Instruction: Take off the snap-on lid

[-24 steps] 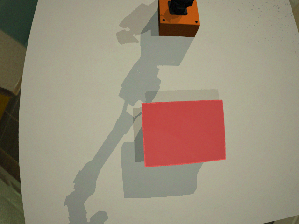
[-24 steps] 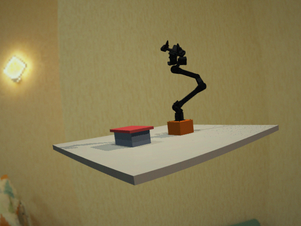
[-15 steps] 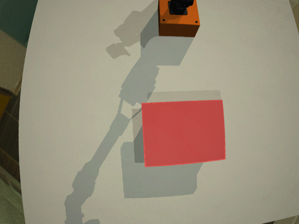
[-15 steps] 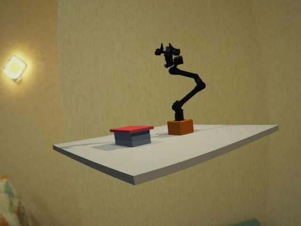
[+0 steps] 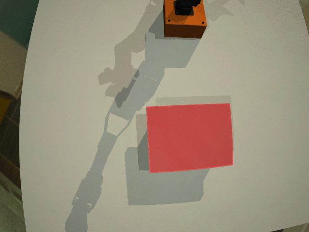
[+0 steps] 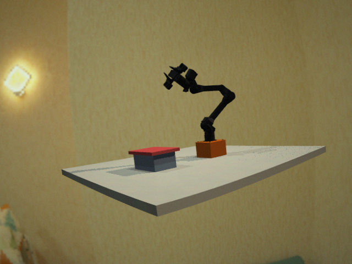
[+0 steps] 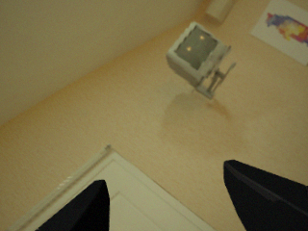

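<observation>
My gripper tip is now 47 cm above the red lid, 17 cm short of it and 1 cm to the right of it. From my gripper tip the other things lie so: grey-blue storage box (52 cm below, 17 cm ahead, 1 cm to the left).
</observation>
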